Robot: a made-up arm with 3 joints. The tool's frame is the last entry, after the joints.
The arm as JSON. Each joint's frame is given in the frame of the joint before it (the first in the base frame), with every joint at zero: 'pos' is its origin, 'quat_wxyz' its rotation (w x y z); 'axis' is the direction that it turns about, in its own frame. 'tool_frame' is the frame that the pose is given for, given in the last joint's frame.
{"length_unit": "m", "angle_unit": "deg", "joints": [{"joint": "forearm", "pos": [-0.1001, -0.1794, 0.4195], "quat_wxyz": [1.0, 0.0, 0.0, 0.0], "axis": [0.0, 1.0, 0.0]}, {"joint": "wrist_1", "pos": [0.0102, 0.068, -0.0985], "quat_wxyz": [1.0, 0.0, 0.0, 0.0], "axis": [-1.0, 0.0, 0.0]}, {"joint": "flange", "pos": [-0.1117, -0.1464, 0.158], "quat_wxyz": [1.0, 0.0, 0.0, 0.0], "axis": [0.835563, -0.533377, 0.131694]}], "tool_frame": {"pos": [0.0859, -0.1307, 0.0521], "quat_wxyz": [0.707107, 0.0, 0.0, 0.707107]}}
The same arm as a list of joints. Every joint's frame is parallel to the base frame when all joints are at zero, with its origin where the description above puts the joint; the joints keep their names.
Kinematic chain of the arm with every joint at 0, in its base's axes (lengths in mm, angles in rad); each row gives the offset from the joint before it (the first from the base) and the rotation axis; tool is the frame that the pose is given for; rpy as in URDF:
forearm: xyz -100.1 -179.4 419.5 axis +y
wrist_1: xyz 10.2 68.0 -98.5 axis -x
flange: xyz -111.7 -146.4 158.0 axis 0.835563 -0.533377 0.131694
tool: xyz 85.9 -130.7 52.1 rpy 0.0000 0.0000 1.5708

